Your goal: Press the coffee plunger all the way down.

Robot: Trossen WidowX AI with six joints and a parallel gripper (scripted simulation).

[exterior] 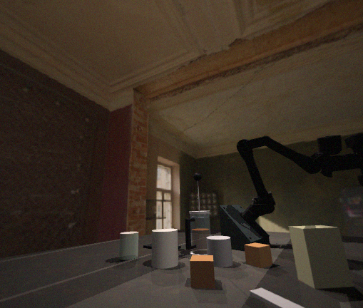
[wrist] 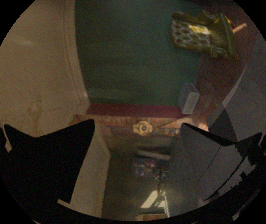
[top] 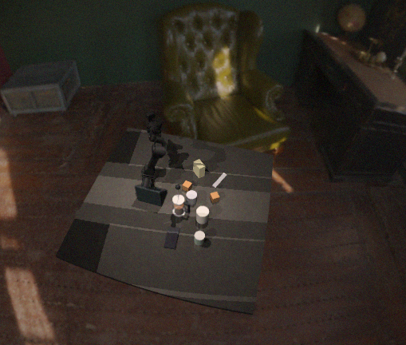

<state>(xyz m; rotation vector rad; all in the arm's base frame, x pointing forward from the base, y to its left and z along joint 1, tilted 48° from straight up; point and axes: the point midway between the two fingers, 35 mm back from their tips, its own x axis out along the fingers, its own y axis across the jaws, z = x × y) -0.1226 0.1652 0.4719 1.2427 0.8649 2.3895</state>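
My gripper tip is now 39 cm short of the coffee press, 57 cm to the left of it and 18 cm above it. From my gripper tip the other things lie so: white strip 60 cm ahead, 24 cm to the right, 31 cm below; then dark slab 37 cm ahead, 77 cm to the right, 31 cm below; then white cylinder 53 cm ahead, 59 cm to the right, 27 cm below.
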